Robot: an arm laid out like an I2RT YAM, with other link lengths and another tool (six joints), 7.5 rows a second.
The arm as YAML. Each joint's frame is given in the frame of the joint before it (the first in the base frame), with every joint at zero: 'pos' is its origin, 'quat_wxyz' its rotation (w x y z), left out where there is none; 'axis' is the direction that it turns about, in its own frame. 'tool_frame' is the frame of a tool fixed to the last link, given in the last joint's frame.
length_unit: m
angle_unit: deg
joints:
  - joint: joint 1
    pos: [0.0, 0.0, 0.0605]
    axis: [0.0, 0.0, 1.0]
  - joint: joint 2
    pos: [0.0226, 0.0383, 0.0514]
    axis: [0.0, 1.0, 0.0]
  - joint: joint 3
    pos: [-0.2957, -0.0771, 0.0]
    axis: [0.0, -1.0, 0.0]
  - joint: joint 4
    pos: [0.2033, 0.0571, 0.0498]
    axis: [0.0, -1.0, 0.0]
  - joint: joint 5
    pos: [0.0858, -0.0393, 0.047]
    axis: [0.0, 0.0, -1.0]
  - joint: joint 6
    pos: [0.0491, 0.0, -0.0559]
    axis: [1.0, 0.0, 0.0]
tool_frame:
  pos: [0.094, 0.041, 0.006]
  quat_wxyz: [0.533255, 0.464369, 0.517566, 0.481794]
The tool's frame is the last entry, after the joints.
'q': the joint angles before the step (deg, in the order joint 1, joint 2, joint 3, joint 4, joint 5, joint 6). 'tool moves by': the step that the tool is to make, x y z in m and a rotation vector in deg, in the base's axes. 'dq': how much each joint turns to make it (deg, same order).
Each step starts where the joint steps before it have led.
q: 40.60, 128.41, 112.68, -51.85, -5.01, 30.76
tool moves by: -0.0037, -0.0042, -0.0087, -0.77, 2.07, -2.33
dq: 0.09, -0.01, -1.60, -0.26, 0.18, 2.54
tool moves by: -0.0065, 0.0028, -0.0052, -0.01, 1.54, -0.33
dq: 0.61, 0.18, -0.77, -0.10, -0.62, 1.23
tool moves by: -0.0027, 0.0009, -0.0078, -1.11, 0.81, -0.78
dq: 0.54, 0.69, -0.19, -0.35, 0.70, 1.15
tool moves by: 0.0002, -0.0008, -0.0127, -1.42, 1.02, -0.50
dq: 0.09, 1.50, 0.16, -0.33, 0.54, 0.45
